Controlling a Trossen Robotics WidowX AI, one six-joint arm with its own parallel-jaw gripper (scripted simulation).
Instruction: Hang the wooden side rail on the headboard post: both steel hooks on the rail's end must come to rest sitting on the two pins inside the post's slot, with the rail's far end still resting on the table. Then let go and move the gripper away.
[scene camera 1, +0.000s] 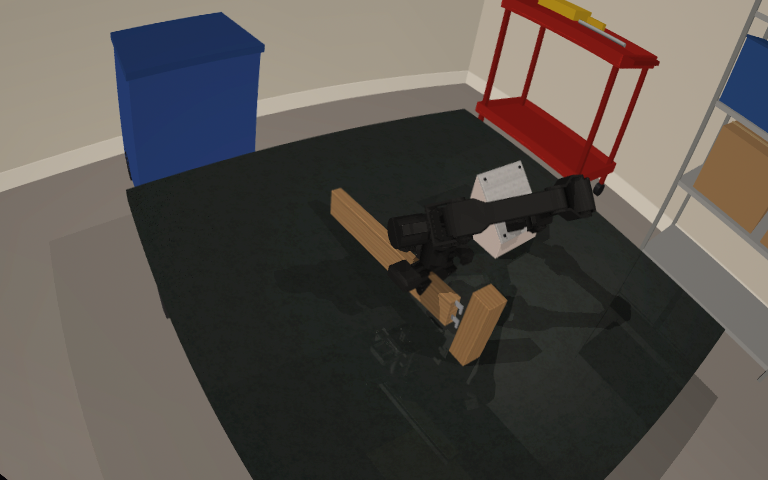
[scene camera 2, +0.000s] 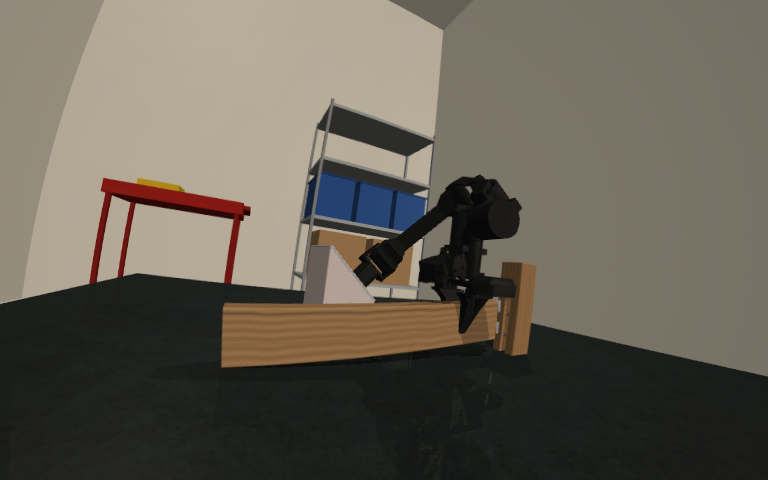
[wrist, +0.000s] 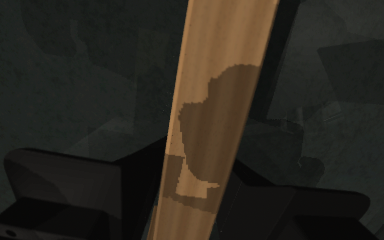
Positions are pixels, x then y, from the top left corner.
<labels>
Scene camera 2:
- my gripper: 455, 330
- wooden side rail: 263, 334
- upright headboard post: 514, 318
</labels>
